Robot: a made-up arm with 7 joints.
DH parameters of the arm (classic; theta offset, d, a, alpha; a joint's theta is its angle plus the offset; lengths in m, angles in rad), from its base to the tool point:
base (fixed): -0.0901 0 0.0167 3.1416
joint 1: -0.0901 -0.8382 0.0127 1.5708
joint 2: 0 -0.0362 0.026 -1.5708
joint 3: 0 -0.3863 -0.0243 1.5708
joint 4: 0 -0.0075 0.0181 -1.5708
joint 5: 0 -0.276 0.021 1.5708
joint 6: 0 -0.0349 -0.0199 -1.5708
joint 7: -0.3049 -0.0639 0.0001 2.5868
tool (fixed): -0.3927 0.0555 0 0
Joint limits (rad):
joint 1: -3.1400..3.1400
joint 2: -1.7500..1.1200
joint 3: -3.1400..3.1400
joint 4: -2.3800..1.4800
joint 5: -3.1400..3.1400
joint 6: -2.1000..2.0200
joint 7: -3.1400..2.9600
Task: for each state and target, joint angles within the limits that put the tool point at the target. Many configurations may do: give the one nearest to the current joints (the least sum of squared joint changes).
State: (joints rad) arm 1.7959 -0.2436 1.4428 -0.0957 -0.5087 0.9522 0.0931
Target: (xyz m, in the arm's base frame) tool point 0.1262 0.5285 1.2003
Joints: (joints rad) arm 2.3314 -0.9083 1.7973 0.4992 -0.3103 1.4198 0.2202
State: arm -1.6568 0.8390 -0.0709 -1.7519 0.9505 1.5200 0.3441
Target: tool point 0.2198 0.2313 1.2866
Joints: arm -1.6600 1.0080 -0.2087 -1.7785 0.9915 1.5680 0.3568
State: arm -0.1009 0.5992 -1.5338 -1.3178 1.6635 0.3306 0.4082
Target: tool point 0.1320 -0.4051 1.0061
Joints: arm 0.0157 0.5485 -1.3884 -2.0866 1.7490 0.3201 0.4171
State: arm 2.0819 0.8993 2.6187 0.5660 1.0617 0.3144 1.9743
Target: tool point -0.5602 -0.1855 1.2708
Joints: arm 2.5753 1.1200 2.2083 0.5872 1.0896 0.1182 1.9458
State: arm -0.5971 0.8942 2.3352 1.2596 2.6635 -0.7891 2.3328
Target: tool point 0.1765 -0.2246 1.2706
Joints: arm -0.4450 0.6191 2.5568 1.4712 2.7226 -0.8132 2.3132
